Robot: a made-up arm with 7 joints. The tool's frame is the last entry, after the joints.
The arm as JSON. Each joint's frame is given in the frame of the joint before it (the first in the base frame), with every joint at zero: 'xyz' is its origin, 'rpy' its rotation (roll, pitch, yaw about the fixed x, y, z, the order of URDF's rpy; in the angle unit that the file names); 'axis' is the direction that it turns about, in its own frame. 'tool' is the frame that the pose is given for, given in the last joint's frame.
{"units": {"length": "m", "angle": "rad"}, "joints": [
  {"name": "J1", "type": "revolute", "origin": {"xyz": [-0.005, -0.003, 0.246], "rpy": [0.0, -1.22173, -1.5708]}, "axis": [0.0, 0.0, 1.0]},
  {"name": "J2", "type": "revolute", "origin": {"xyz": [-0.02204, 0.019, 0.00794], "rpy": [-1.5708, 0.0, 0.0]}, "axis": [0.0, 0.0, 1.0]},
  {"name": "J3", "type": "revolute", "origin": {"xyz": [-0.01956, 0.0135, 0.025], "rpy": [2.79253, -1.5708, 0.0]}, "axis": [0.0, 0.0, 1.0]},
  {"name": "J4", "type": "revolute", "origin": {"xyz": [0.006, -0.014, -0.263], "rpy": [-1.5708, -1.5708, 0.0]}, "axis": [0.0, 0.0, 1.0]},
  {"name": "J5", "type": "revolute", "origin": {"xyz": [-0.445, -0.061, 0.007], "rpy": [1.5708, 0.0, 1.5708]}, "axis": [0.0, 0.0, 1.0]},
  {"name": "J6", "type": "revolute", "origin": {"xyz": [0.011, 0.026, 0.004], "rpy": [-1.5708, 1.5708, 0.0]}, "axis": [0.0, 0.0, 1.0]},
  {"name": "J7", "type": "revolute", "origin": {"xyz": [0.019, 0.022, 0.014], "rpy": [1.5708, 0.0, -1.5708]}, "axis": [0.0, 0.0, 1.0]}
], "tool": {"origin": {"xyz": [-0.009, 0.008, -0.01], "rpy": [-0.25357, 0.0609, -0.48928]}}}
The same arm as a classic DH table. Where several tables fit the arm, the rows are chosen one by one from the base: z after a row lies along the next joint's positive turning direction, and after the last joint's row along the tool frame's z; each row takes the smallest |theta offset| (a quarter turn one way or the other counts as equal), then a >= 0, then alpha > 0; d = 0 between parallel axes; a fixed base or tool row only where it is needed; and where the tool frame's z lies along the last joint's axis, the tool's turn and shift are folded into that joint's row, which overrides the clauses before.
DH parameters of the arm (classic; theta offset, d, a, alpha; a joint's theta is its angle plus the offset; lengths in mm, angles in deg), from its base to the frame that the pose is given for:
base (fixed): 0 247.1 -5 -70
J1: 90 4.7 22 90
J2: 70 44 -6 -90
J3: -90 -286 6 -90
J4: 0 -7 -61 90
J5: 0 -441 11 -90
J6: 0 40 -22 90
J7: -41.25 -29.3 -12 -14.93
tool (fixed): 13.66 0.3 0 0

